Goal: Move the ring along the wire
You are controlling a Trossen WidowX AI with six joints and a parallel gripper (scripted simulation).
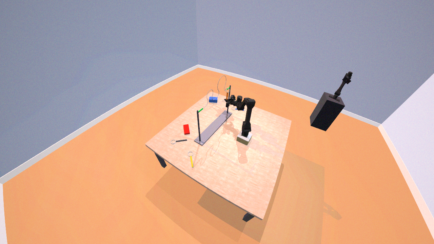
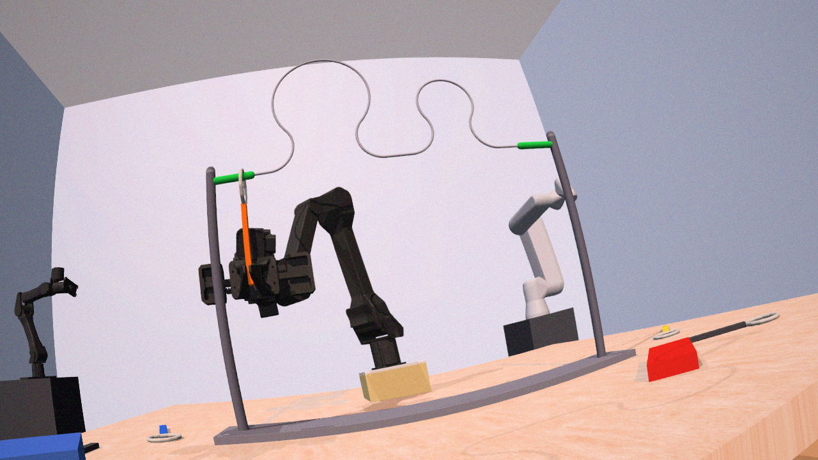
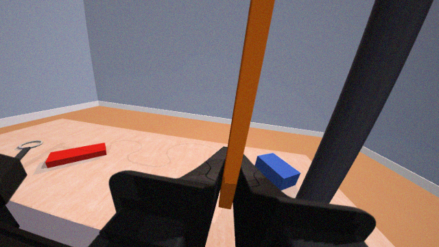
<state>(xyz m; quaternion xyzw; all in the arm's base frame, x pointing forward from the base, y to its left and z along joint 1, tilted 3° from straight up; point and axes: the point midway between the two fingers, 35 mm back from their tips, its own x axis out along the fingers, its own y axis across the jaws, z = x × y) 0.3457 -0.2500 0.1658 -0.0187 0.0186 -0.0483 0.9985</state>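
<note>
Right now my gripper tip is 230 mm to the right of the wire rig, 60 mm below it and 10 mm past it. Also, from my gripper tip: orange-handled ring 90 mm above, 30 mm behind; blue block 260 mm ahead, 210 mm to the right, 210 mm below; blue-handled ring 230 mm below, 200 mm to the right, 110 mm behind.
</note>
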